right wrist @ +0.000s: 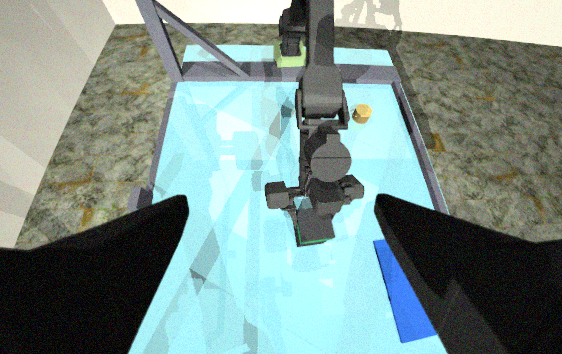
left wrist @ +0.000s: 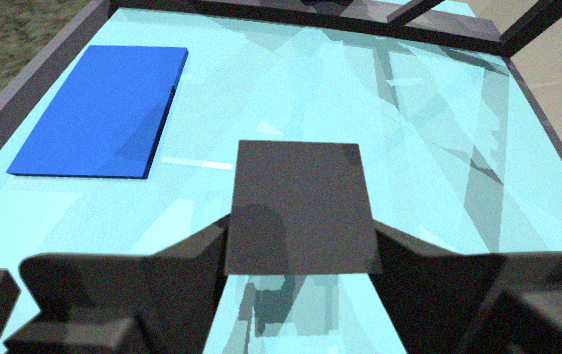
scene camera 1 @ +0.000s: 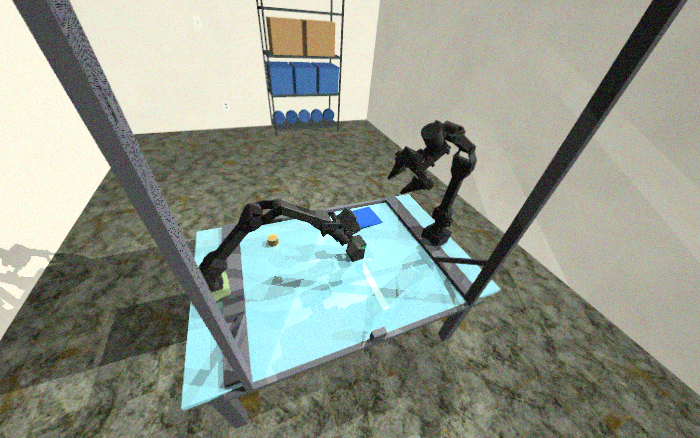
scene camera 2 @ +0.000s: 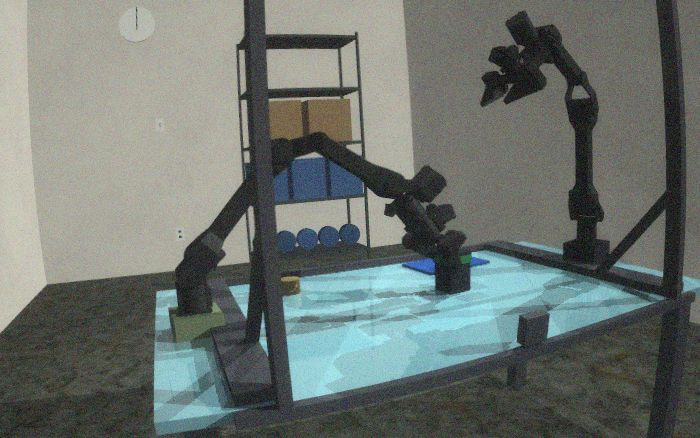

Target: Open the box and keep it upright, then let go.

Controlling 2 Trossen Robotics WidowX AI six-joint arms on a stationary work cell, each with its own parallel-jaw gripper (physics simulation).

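Frame: origin at the left arm's base, x right, y ahead, z up, level; metres.
Seen in the pictures: left gripper, fingertip midpoint: [right wrist: 312, 225] [left wrist: 294, 215] [scene camera 2: 451, 264]; right gripper, fingertip midpoint: [right wrist: 283, 203] [scene camera 1: 394, 185] [scene camera 2: 492, 104]; left arm's base at its link origin: [right wrist: 290, 50] [scene camera 1: 213, 285] [scene camera 2: 194, 310]; right arm's base at its link origin: [scene camera 1: 437, 230] [scene camera 2: 586, 241].
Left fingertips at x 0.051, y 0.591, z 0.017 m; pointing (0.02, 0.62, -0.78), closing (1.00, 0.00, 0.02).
Pixels of each thing's top centre, then the offset from my left fingertips to it. Level surfaces: height alone.
- box at its top centre: [left wrist: 302, 198] [right wrist: 315, 223] [scene camera 2: 452, 250] [scene camera 1: 356, 241] dx +0.000, dy +0.003, dz +0.033 m
- pale blue table at its surface level: dz -0.062 m
- flat blue plate at its top centre: [left wrist: 110, 98] [right wrist: 417, 282] [scene camera 2: 445, 262] [scene camera 1: 359, 218] dx -0.225, dy +0.150, dz -0.054 m
- orange cylinder at its top centre: [scene camera 2: 289, 279] [right wrist: 364, 109] [scene camera 1: 272, 237] dx -0.231, dy -0.322, dz -0.027 m
- green block at its top centre: [scene camera 2: 194, 310] [right wrist: 290, 50] [scene camera 1: 213, 285] dx -0.051, dy -0.591, dz -0.017 m
The box [scene camera 1: 356, 253] [scene camera 2: 453, 278] [left wrist: 302, 185] [right wrist: 315, 229] is small, black and block-shaped, with a green band near its top. It stands upright on the pale blue table [scene camera 1: 320, 335] [scene camera 2: 371, 361], and its dark top is in place. My left gripper [scene camera 1: 355, 242] [scene camera 2: 450, 248] [left wrist: 294, 215] [right wrist: 312, 225] reaches down over it and is shut on it, with one finger against each of two opposite sides. The fingers partly hide the band and upper edge. My right gripper [scene camera 1: 395, 184] [scene camera 2: 494, 104] is open and empty, high above the table at the right.
A flat blue plate [scene camera 1: 368, 216] [scene camera 2: 420, 265] [left wrist: 105, 110] [right wrist: 402, 295] lies behind the box in the scene views. An orange cylinder [scene camera 1: 272, 240] [scene camera 2: 290, 285] [right wrist: 362, 114] stands farther left there. A green block [scene camera 2: 198, 329] sits by the left arm's base. Frame posts [scene camera 1: 567, 149] [scene camera 2: 671, 154] rise from the table edges.
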